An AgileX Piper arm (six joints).
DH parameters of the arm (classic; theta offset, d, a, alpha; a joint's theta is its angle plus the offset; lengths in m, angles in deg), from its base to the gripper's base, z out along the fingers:
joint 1: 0 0.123 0 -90
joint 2: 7.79 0 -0.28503 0
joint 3: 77.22 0 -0.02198 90
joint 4: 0 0.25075 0 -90
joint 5: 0 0 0 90
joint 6: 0 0.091 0 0
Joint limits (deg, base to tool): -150..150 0..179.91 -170..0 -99.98..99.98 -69.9..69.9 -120..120
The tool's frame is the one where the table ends.
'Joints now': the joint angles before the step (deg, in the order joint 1, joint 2, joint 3, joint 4, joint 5, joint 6). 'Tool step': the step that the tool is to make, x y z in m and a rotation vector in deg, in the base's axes. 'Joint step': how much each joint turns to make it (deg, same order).
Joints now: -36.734, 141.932, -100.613, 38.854, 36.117, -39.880
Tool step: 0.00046, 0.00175, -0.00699, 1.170, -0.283, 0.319
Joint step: 0.000, 0.917, -0.001, 2.044, 0.249, -1.672
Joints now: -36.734, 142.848, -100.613, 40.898, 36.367, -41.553
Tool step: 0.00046, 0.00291, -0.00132, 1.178, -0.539, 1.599
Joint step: 0.000, 0.244, 0.002, 2.023, 1.383, -2.490
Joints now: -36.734, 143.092, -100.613, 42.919, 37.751, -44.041
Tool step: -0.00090, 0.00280, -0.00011, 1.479, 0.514, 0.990
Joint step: 0.000, 0.000, 0.000, 0.195, 1.848, -0.129
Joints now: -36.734, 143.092, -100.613, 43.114, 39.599, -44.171
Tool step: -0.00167, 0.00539, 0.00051, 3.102, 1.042, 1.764
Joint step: 0.000, 0.000, -0.124, 0.312, 3.785, 0.127
